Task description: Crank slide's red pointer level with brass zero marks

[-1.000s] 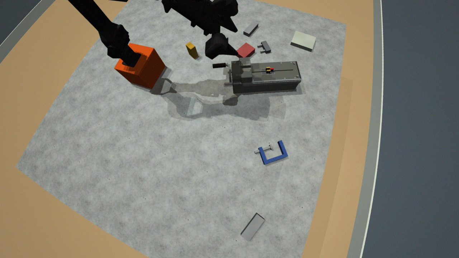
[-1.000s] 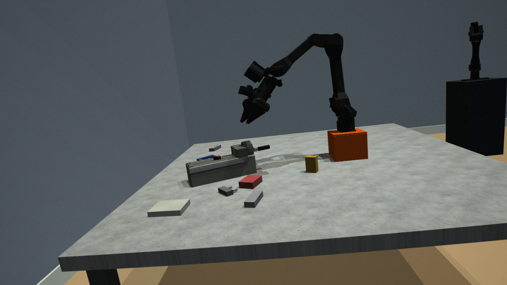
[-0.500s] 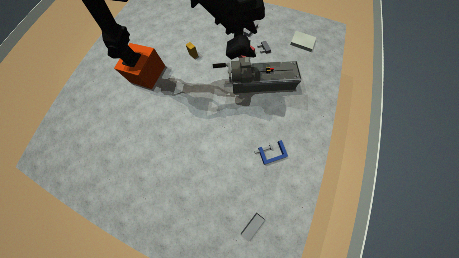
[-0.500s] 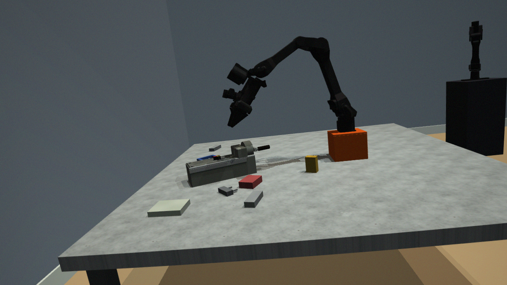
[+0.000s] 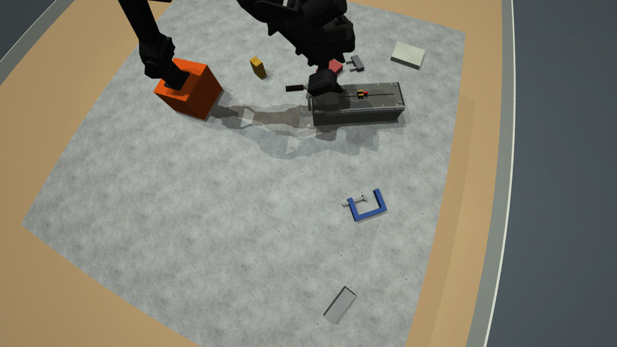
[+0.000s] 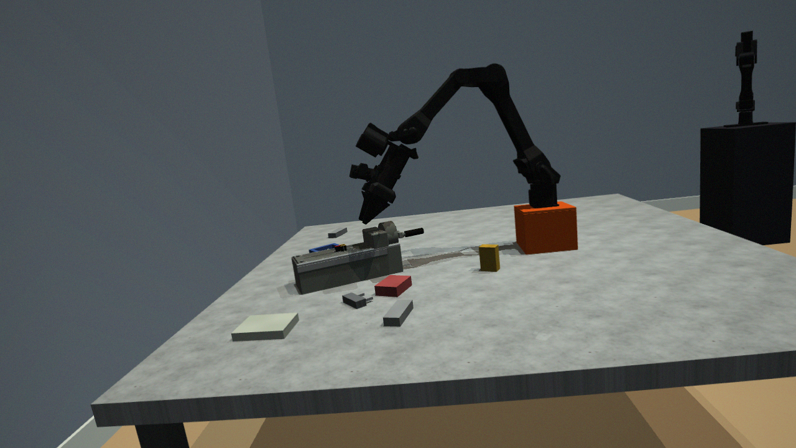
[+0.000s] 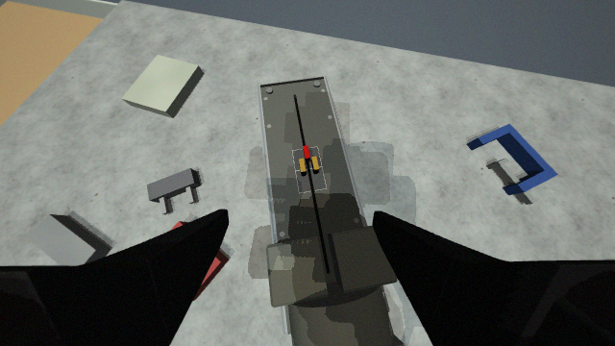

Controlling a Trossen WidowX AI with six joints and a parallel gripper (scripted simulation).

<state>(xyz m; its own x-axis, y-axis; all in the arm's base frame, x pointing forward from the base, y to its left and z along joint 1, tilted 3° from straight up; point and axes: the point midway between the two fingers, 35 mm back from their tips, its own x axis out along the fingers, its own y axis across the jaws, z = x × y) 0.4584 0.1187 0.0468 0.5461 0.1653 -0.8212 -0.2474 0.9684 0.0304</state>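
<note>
The black crank handle lies 120 mm behind my gripper tip, 40 mm to the right of it and 50 mm below it. Also, from my gripper tip: red pointer (70 mm ahead, 20 mm to the left, 60 mm below); then grey bracket (190 mm to the left, 130 mm below); then red block (70 mm behind, 130 mm to the left, 130 mm below).
</note>
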